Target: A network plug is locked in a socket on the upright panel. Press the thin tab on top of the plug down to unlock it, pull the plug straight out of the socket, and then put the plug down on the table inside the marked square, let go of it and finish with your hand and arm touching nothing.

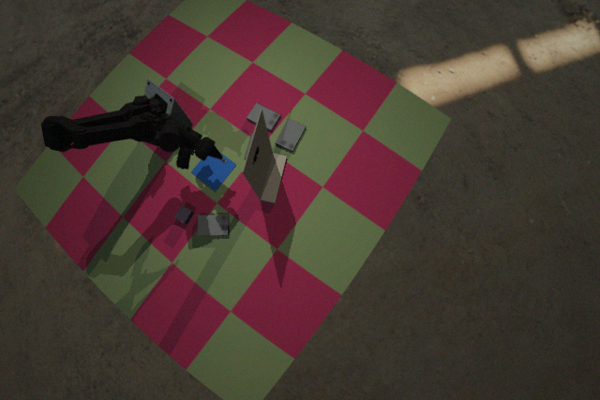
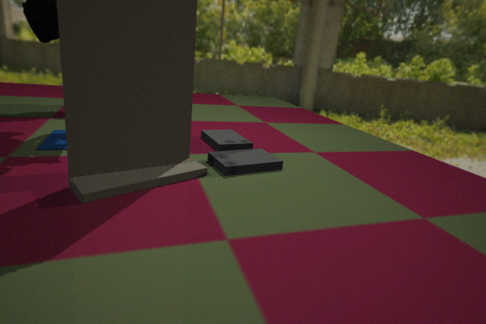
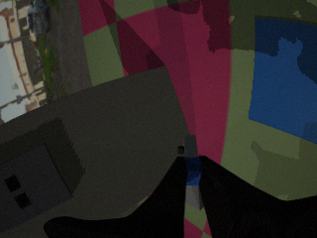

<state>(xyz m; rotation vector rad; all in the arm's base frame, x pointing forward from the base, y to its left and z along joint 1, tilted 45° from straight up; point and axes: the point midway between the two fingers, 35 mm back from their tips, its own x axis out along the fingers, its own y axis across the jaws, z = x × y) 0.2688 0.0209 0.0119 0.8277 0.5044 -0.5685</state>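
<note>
Now: gripper tip 50 mm past the blue marked square, 40 mm to the left of it and 130 mm above it. From my gripper tip the other things lie so: plug: right at my gripper tip; then panel: 120 mm ahead, 70 mm to the left, 20 mm above.
</note>
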